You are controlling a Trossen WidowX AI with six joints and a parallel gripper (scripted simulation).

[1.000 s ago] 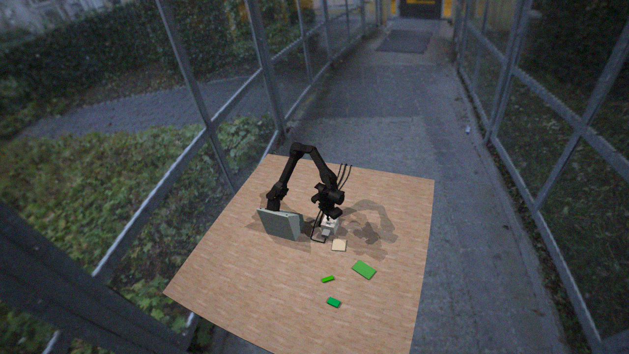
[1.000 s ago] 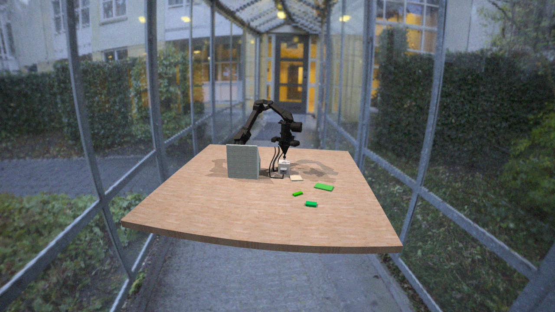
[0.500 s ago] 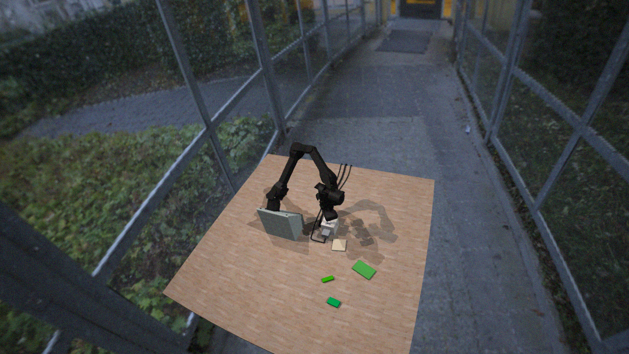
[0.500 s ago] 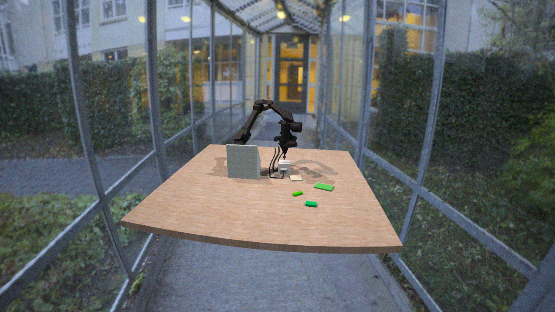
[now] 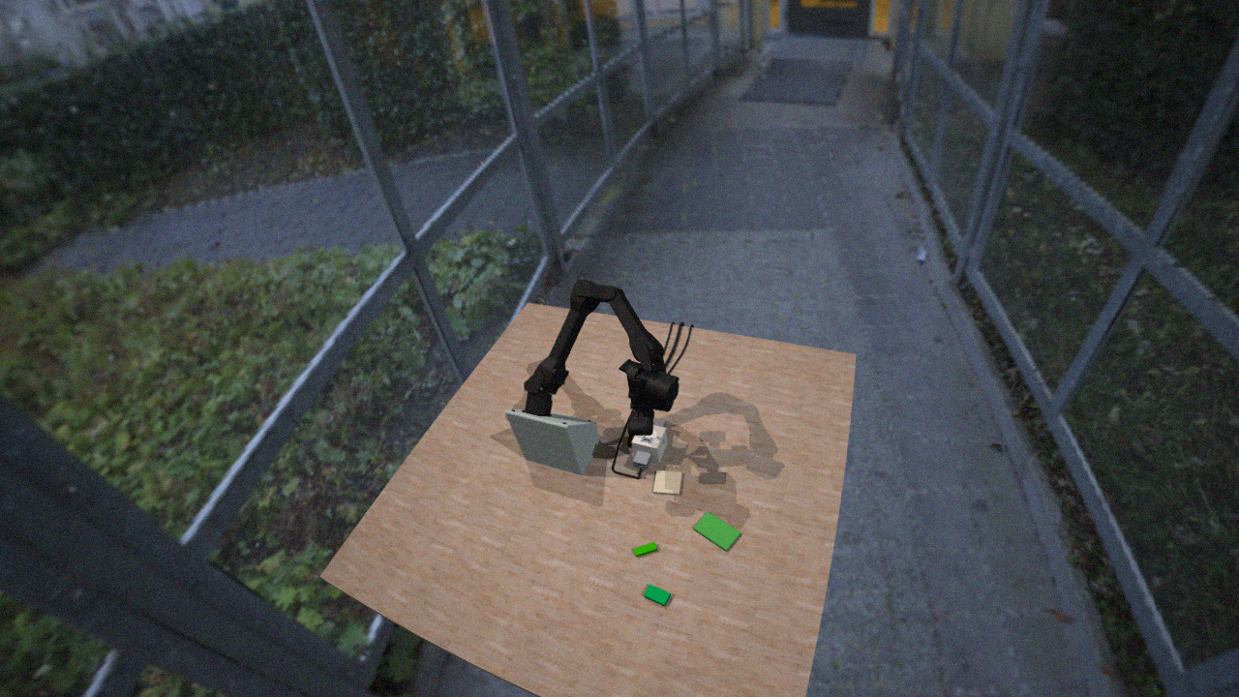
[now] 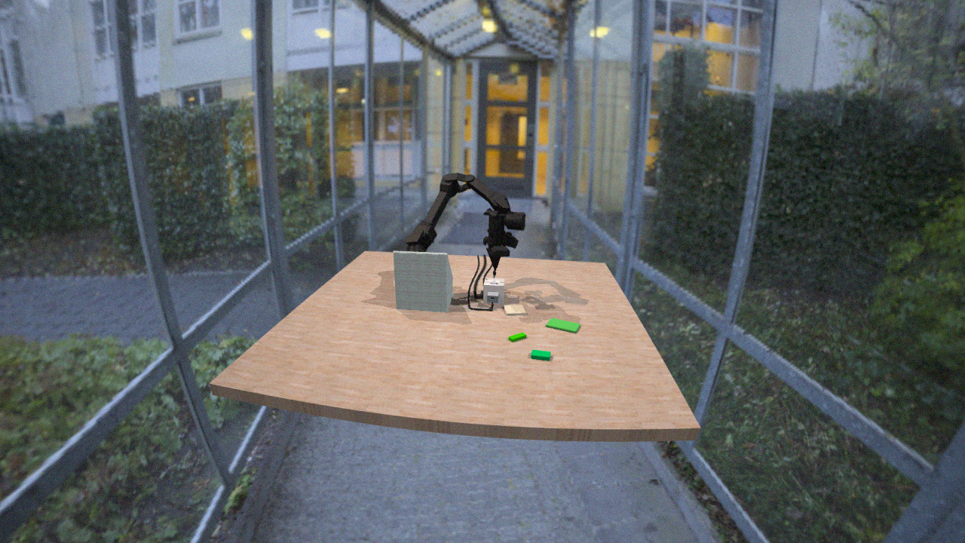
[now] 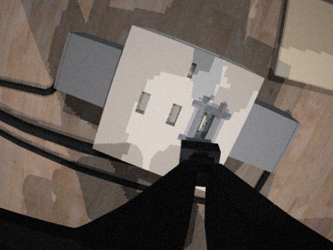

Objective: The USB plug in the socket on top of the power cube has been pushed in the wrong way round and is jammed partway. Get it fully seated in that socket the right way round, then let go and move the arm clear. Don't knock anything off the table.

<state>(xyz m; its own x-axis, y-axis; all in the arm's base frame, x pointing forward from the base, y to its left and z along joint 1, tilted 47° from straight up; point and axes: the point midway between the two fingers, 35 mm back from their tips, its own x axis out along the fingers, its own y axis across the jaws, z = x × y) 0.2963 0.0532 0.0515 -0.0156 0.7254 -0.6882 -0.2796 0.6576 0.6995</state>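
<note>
My gripper tip is now 2 cm above the black USB plug. From my gripper tip the other things lie so: beige tile (13 cm below, 8 cm to the right, 8 cm ahead); green plate (25 cm ahead, 19 cm to the right, 13 cm below).
</note>
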